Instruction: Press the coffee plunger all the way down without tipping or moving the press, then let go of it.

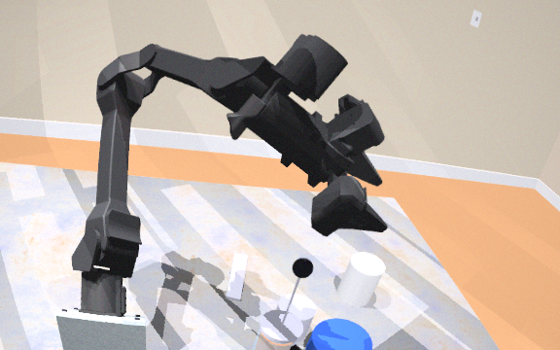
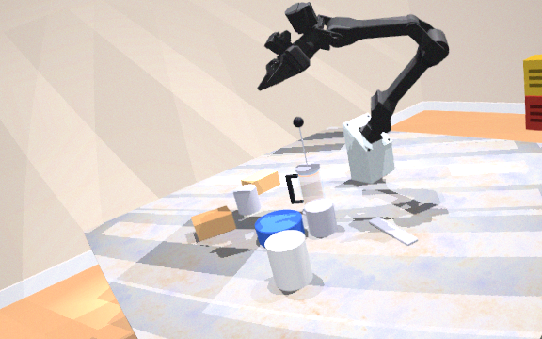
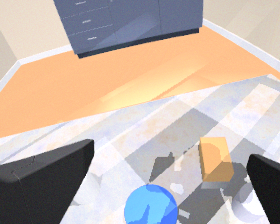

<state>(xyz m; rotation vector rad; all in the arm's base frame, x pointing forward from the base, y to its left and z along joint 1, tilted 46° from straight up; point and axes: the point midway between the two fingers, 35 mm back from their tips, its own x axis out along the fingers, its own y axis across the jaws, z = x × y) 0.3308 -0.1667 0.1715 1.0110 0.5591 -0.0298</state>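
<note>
Now: the coffee press 240 mm below my gripper tip, 70 mm behind it and 10 mm to the right of it. The rest, counted from my gripper tip: blue cylinder (350 mm below, 70 mm ahead, 40 mm to the left); then flat white bar (360 mm below, 260 mm to the left, 90 mm behind).
</note>
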